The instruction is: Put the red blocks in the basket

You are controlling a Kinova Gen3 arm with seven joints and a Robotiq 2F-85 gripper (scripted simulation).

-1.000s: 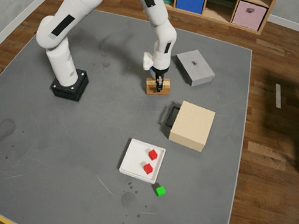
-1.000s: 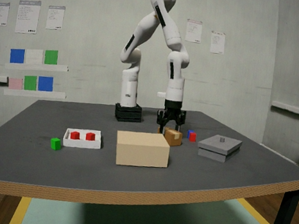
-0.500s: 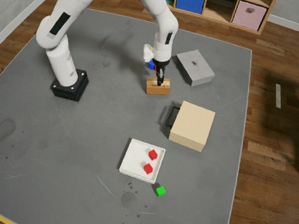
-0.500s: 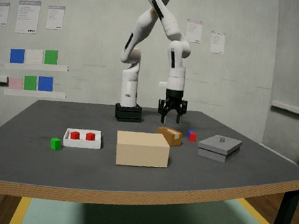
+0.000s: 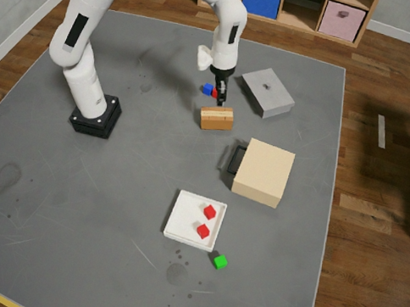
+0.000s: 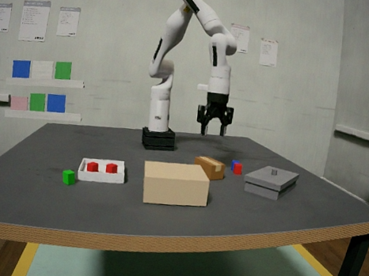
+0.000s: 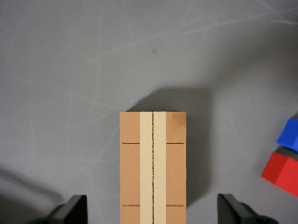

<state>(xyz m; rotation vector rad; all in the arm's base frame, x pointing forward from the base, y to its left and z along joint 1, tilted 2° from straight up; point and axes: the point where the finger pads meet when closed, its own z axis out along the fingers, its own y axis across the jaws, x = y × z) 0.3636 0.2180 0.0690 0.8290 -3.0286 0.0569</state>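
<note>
Now: hand 140 mm above the blue block, 110 mm to the right of it and 100 mm past it. Round my hand: cardboard box (120 mm below); lid (210 mm to the left, 110 mm below, 100 mm ahead); metal box (210 mm to the left, 130 mm below, 100 mm ahead).
</note>
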